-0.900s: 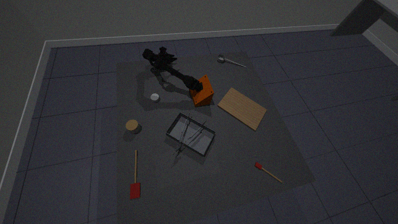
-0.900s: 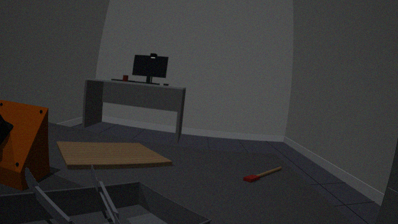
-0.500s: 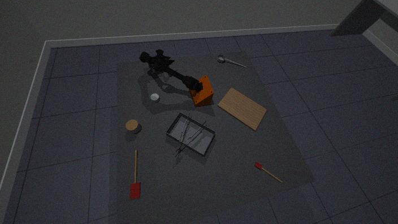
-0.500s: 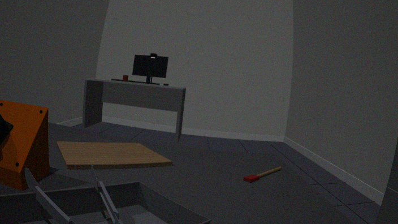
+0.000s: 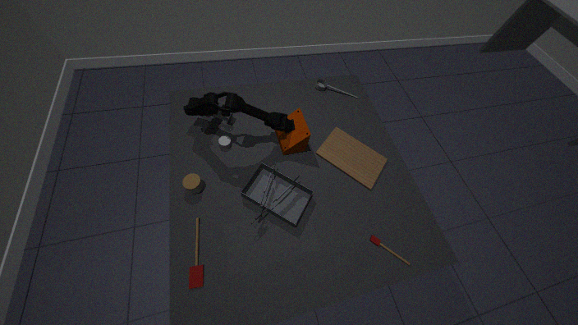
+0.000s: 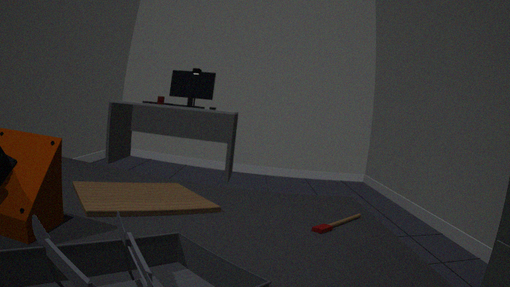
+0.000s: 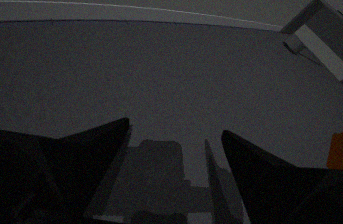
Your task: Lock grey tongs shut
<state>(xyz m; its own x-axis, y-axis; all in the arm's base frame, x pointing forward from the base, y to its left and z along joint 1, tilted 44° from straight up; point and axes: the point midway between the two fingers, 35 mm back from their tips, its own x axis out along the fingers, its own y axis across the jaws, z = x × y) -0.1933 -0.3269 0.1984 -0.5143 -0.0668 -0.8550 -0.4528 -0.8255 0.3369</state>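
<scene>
My gripper tip is 580 mm short of the roasting tin and 240 mm to the right of it. Round my gripper tip: wooden board 400 mm ahead, 710 mm to the left, 20 mm below; then white cylinder 240 mm ahead, 10 mm below; then red spatula 810 mm ahead, 140 mm to the right, 20 mm below.
</scene>
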